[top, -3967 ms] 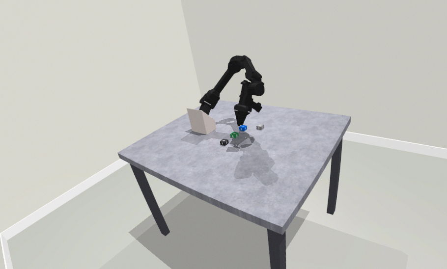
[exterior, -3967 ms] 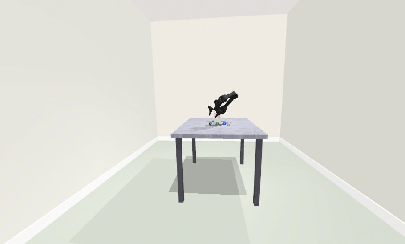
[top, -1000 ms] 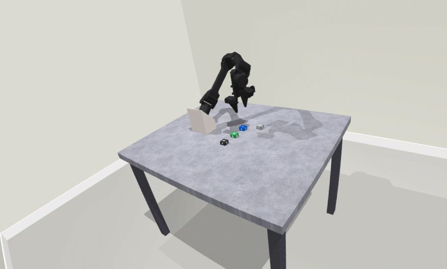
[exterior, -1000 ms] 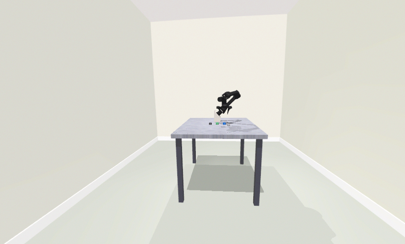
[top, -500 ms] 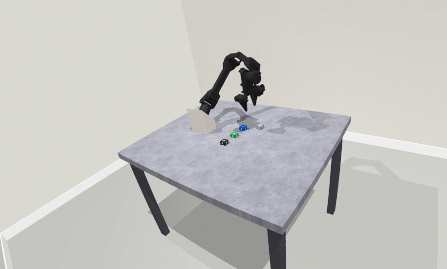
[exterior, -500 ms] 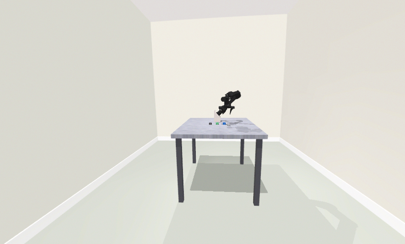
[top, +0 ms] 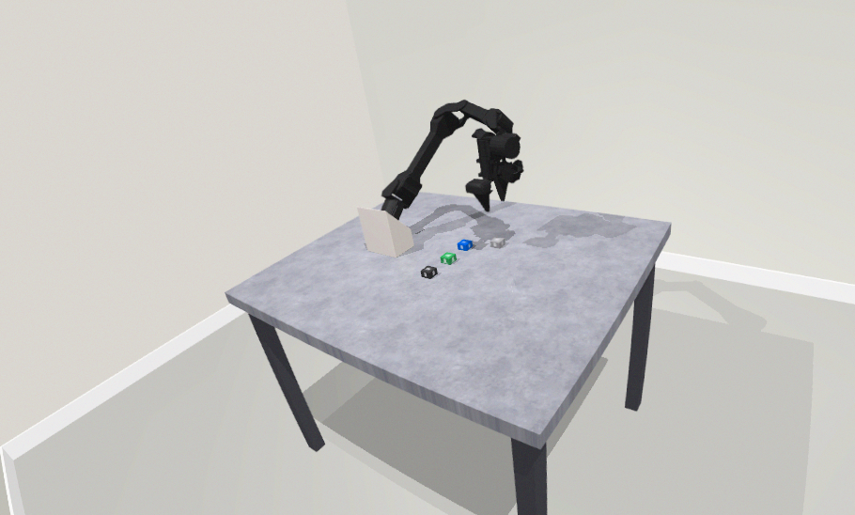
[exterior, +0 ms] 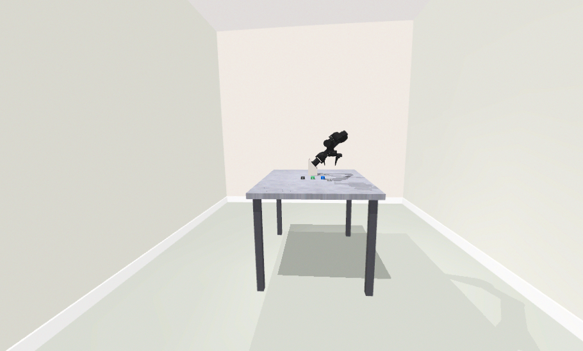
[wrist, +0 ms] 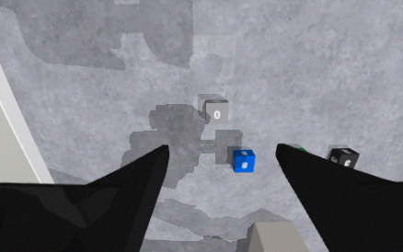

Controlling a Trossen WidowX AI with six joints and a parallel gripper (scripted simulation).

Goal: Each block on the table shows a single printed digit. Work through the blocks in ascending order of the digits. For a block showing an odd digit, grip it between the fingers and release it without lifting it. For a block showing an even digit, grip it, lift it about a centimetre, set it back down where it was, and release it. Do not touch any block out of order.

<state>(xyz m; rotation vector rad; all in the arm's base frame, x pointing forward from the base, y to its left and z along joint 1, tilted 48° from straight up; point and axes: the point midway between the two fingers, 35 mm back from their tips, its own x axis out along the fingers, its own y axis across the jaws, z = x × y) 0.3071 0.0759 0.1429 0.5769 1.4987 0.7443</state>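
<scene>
Right now the grey block is 110 mm below my gripper tip and 10 mm to the right of it. From my gripper tip the other things lie so: black block (230 mm to the right, 110 mm below, 70 mm behind); then green block (150 mm to the right, 110 mm below, 80 mm behind); then blue block (110 mm below, 90 mm behind, 60 mm to the right).
</scene>
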